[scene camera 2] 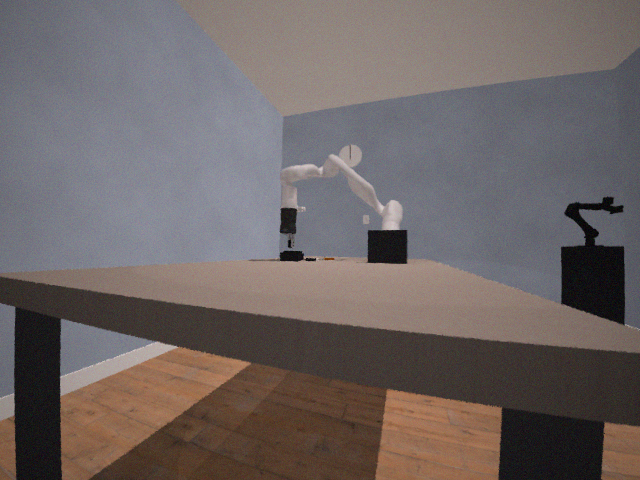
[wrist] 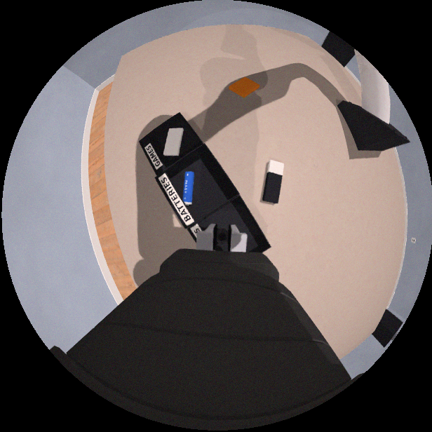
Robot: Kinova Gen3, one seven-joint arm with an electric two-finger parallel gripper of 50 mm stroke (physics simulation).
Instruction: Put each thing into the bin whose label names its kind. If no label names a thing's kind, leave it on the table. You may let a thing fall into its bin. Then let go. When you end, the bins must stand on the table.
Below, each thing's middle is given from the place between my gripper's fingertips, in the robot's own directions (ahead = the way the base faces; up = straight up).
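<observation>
You'd find the black bin row (wrist: 215, 200) 4 cm below my hand, then 3 cm ahead of it and 6 cm to the right of it.
</observation>
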